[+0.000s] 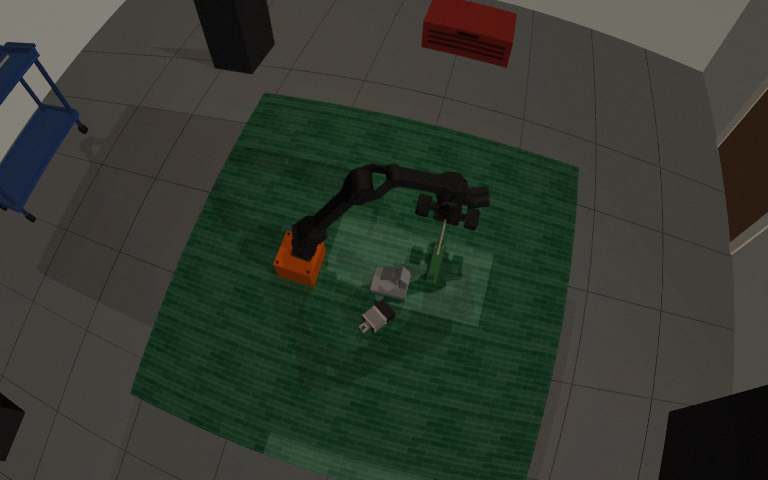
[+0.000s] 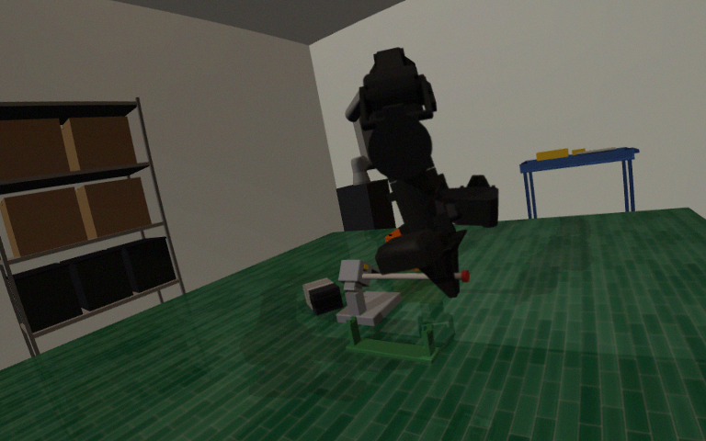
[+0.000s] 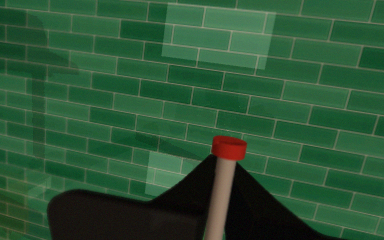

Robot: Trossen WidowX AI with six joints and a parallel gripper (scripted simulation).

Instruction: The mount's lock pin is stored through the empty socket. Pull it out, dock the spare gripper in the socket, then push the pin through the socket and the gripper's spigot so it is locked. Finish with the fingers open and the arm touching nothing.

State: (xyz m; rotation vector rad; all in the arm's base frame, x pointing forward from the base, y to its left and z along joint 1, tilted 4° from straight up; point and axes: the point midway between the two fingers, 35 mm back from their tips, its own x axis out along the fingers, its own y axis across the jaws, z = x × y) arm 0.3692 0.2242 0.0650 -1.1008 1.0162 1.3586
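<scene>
Right now my gripper tip is 10 cm to the left of the green cradle, 7 cm above it and 1 cm short of it. The rest, counted from my gripper tip: grey mount: 21 cm to the right, 9 cm behind, 4 cm below; spare gripper: 35 cm to the right, 10 cm behind, 7 cm below.
</scene>
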